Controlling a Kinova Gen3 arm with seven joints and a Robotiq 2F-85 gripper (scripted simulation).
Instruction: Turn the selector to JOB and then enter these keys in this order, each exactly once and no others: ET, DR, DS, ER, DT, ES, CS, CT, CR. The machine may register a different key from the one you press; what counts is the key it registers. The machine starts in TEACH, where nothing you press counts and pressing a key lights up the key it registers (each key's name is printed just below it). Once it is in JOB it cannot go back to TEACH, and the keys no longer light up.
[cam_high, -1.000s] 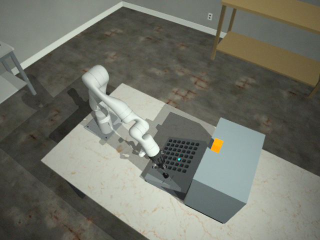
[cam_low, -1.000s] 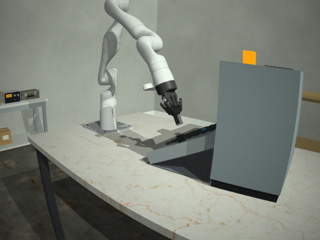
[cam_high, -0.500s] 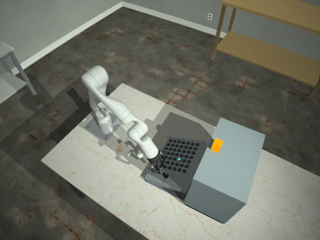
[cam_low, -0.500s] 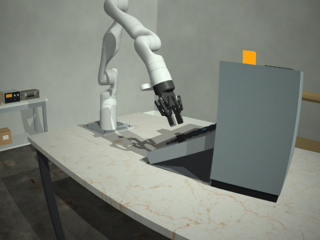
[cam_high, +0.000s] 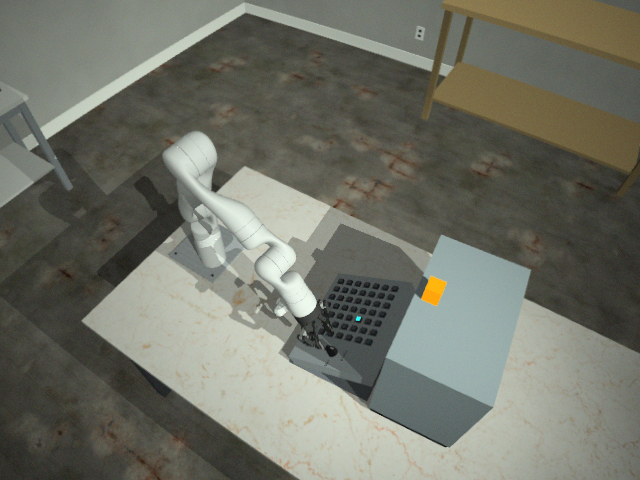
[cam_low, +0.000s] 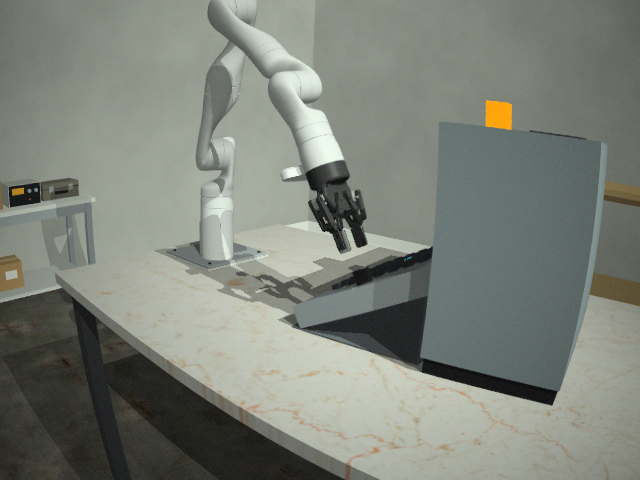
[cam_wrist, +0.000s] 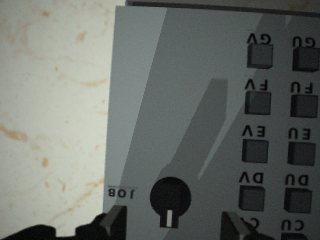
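The black selector knob lies 6 cm below my hand and 3 cm ahead of it. The rest, counted from my hand: sloped grey keypad (12 cm to the left, 10 cm below, 4 cm ahead).
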